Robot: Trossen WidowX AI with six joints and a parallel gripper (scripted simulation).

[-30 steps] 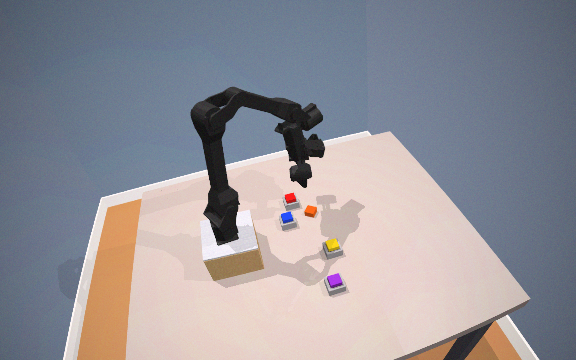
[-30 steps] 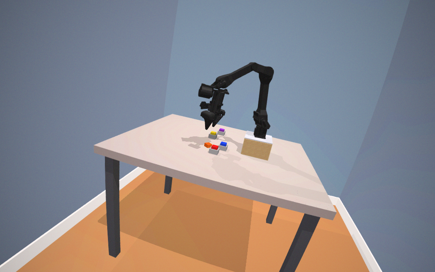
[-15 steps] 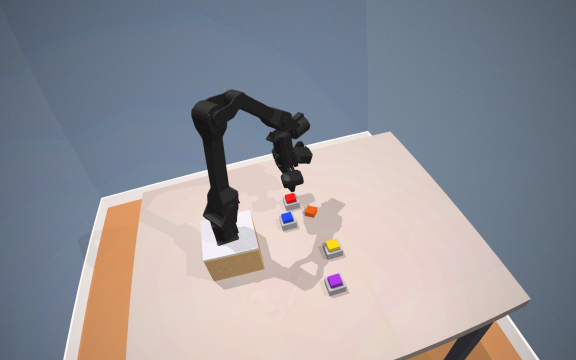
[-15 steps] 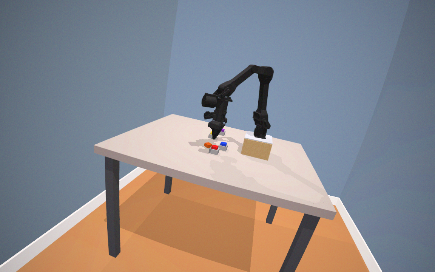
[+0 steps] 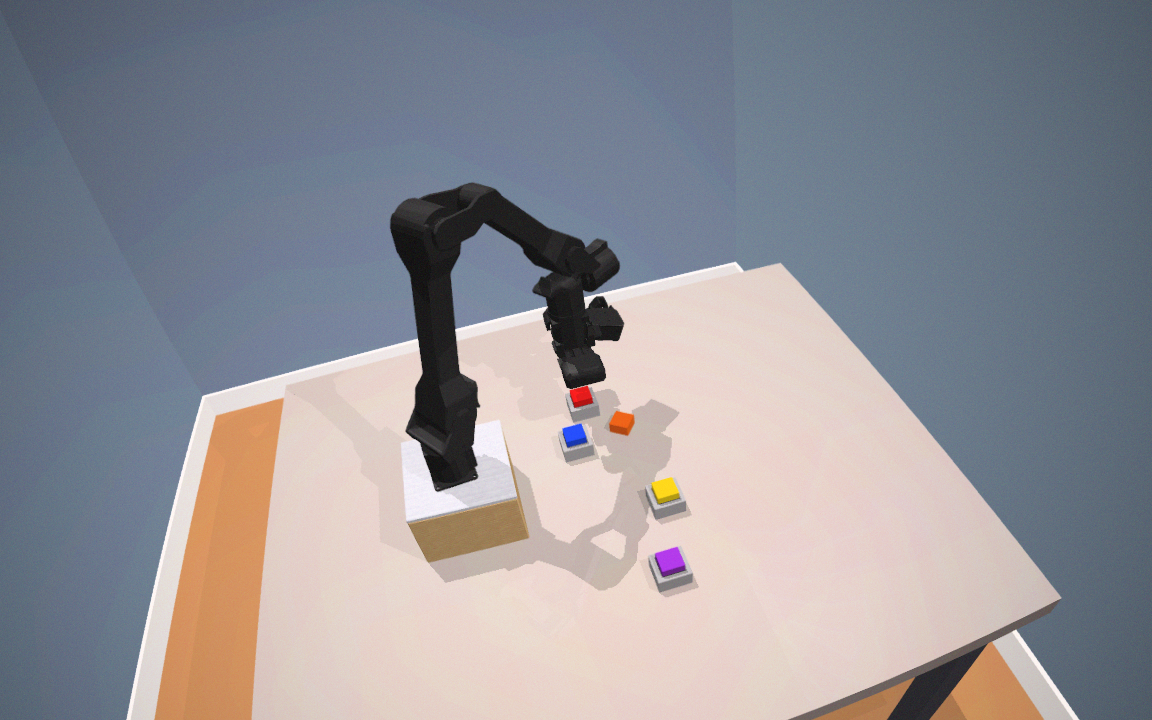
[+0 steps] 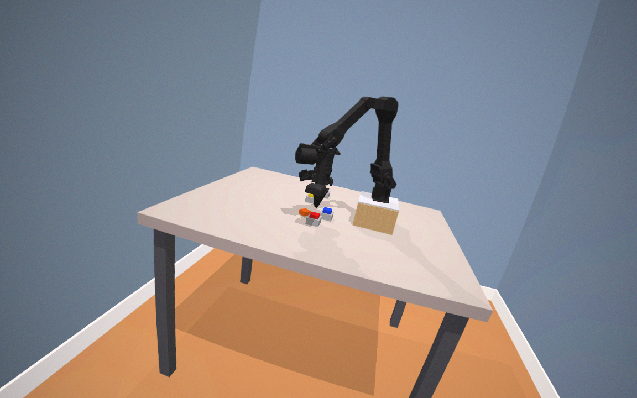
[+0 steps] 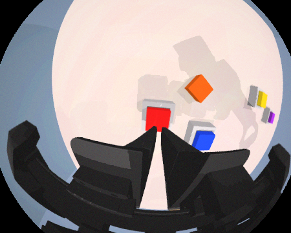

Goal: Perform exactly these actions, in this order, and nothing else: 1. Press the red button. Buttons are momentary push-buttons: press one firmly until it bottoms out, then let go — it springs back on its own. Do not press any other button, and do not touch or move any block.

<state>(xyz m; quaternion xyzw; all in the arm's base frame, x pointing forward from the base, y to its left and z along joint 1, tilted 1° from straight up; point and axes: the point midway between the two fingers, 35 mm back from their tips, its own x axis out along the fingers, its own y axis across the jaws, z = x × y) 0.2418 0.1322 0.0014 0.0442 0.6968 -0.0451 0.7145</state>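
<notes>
My gripper tip is now 3 cm above the red button. Also, from my gripper tip: blue button 4 cm behind, 8 cm to the right, 3 cm below; yellow button 4 cm ahead, 25 cm to the right, 3 cm below; orange block 4 cm ahead, 7 cm to the right, 5 cm below.
</notes>
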